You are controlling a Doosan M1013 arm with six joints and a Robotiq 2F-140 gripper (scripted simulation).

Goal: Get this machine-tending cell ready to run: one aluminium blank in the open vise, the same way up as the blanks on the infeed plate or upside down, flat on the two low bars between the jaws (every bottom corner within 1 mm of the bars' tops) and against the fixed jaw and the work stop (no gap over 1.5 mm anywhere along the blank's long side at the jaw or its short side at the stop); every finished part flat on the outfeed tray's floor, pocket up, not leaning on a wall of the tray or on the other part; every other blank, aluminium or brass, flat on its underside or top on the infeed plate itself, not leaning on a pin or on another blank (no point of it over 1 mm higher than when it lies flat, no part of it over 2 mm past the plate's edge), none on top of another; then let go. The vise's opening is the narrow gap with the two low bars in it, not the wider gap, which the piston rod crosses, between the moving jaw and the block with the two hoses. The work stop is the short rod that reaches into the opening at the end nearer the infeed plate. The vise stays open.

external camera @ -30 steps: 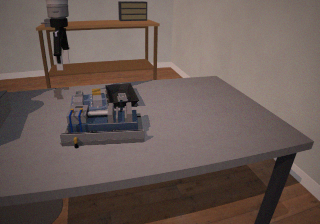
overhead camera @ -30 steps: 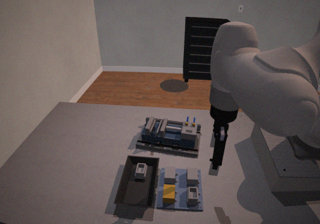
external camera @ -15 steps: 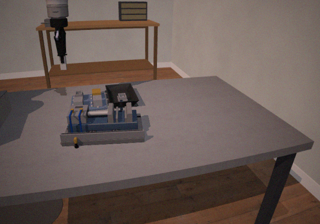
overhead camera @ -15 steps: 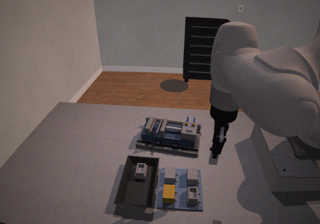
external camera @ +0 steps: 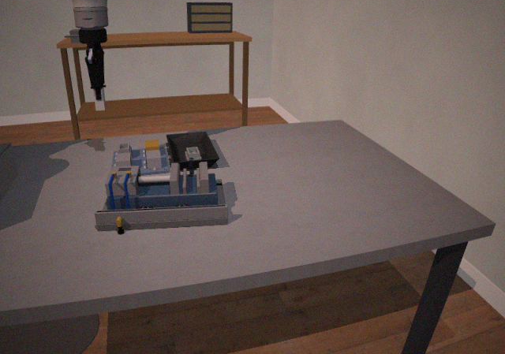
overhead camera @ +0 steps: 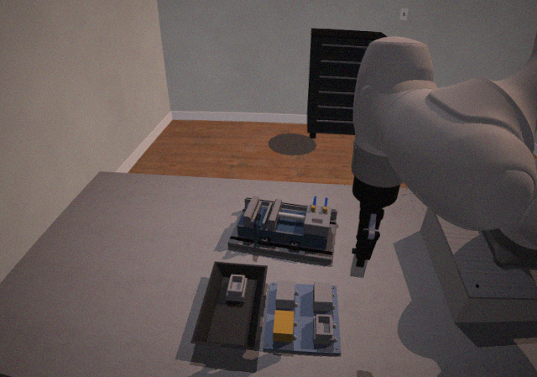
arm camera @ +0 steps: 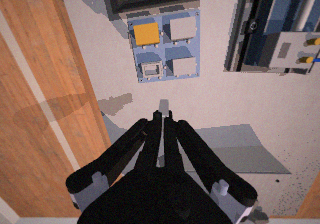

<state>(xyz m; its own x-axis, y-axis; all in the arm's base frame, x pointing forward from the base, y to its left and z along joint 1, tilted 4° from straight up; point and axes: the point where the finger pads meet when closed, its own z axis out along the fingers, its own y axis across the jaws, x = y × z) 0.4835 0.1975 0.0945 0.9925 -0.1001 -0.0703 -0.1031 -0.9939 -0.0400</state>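
The brass blank is 19 cm below my hand, 14 cm ahead of it and 4 cm to the left of it. Round my hand: blue vise (29 cm to the right, 17 cm below, 17 cm ahead); aluminium blank (19 cm below, 14 cm ahead, 5 cm to the right); infeed plate (21 cm below, 10 cm ahead, 1 cm to the right).
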